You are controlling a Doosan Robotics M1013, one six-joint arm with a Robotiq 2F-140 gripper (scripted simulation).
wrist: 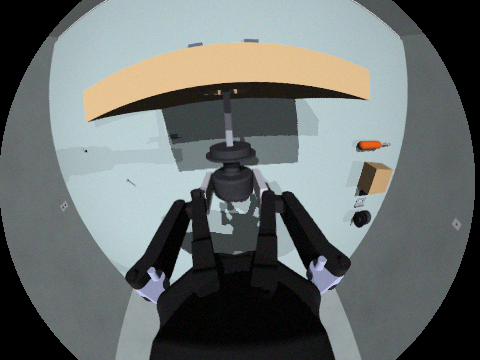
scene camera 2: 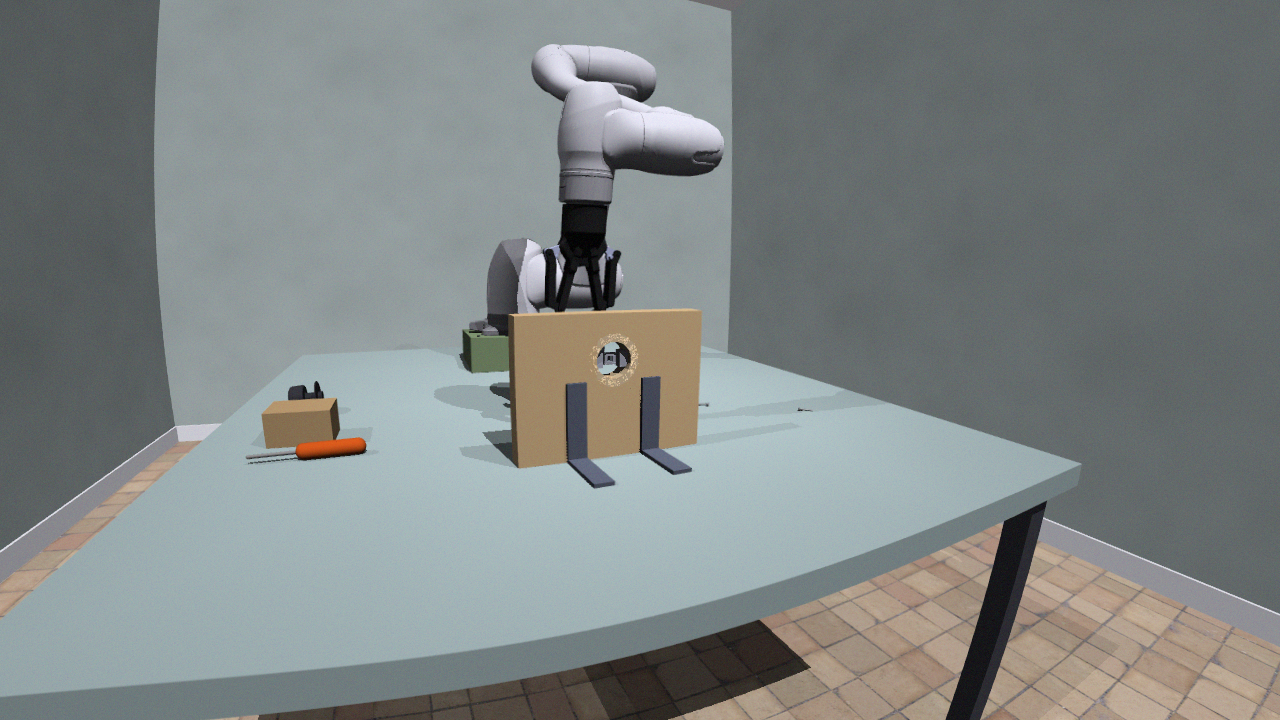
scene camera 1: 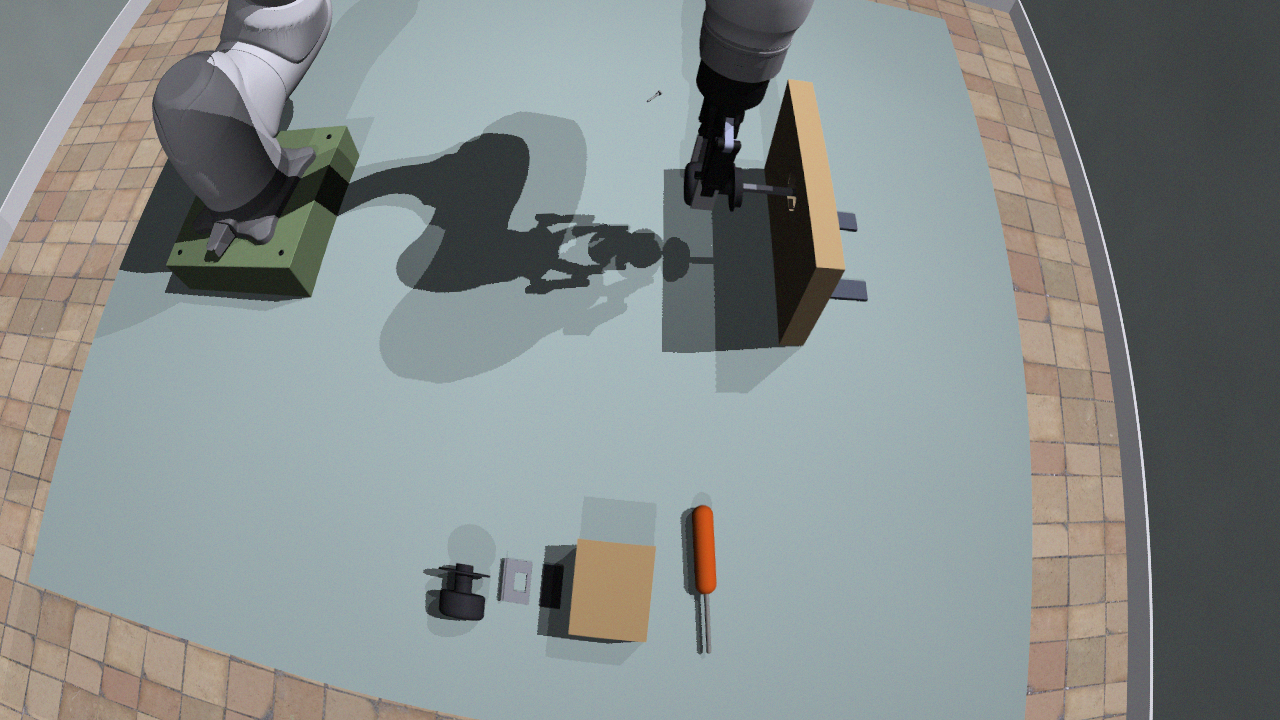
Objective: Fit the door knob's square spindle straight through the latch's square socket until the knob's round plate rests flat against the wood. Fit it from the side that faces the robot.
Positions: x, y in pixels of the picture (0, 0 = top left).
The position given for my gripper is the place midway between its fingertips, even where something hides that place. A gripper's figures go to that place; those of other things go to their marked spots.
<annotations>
My gripper (wrist: 232, 178) is 0.22 m from the lens. A wooden panel (wrist: 180, 77) is 0.13 m from the lens.
</annotations>
